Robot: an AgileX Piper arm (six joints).
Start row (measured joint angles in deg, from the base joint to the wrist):
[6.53, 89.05, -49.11, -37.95, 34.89, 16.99]
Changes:
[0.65, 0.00, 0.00, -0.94, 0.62, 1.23]
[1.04, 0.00, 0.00, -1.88, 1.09, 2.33]
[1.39, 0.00, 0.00, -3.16, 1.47, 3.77]
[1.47, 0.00, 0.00, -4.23, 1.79, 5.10]
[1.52, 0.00, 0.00, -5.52, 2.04, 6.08]
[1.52, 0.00, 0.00, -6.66, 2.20, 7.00]
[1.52, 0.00, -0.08, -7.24, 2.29, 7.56]
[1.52, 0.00, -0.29, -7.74, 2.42, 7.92]
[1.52, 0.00, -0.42, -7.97, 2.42, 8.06]
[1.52, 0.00, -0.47, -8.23, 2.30, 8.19]
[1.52, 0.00, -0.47, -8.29, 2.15, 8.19]
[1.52, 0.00, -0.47, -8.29, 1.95, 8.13]
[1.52, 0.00, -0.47, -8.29, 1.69, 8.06]
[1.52, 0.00, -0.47, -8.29, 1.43, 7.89]
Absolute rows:
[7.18, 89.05, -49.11, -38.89, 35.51, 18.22]
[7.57, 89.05, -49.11, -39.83, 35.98, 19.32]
[7.92, 89.05, -49.11, -41.11, 36.36, 20.76]
[8.00, 89.05, -49.11, -42.18, 36.68, 22.09]
[8.05, 89.05, -49.11, -43.47, 36.93, 23.07]
[8.05, 89.05, -49.11, -44.61, 37.09, 23.99]
[8.05, 89.05, -49.19, -45.19, 37.18, 24.55]
[8.05, 89.05, -49.40, -45.69, 37.31, 24.91]
[8.05, 89.05, -49.53, -45.92, 37.31, 25.05]
[8.05, 89.05, -49.58, -46.18, 37.19, 25.18]
[8.05, 89.05, -49.58, -46.24, 37.04, 25.18]
[8.05, 89.05, -49.58, -46.24, 36.84, 25.12]
[8.05, 89.05, -49.58, -46.24, 36.58, 25.05]
[8.05, 89.05, -49.58, -46.24, 36.32, 24.88]

